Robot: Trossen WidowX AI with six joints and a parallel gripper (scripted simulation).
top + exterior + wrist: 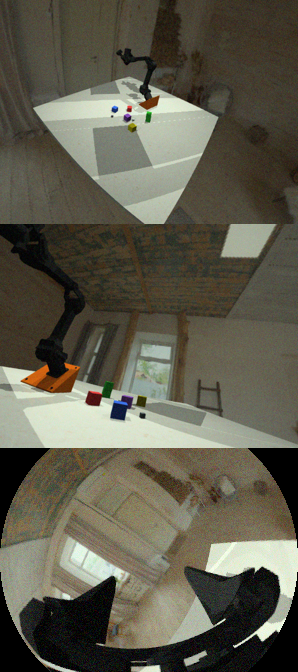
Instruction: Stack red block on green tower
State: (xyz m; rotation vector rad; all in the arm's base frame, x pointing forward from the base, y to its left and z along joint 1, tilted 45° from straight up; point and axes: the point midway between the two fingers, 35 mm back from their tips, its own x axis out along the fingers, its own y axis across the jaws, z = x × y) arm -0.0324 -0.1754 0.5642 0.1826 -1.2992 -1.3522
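The red block lies 53 cm to the left of my gripper tip, 33 cm below it and 25 cm ahead of it. Round my gripper tip: purple block 62 cm to the left, 34 cm ahead, 32 cm below; then blue block 47 cm to the left, 36 cm ahead, 33 cm below; then yellow block 74 cm to the left, 39 cm ahead, 32 cm below.
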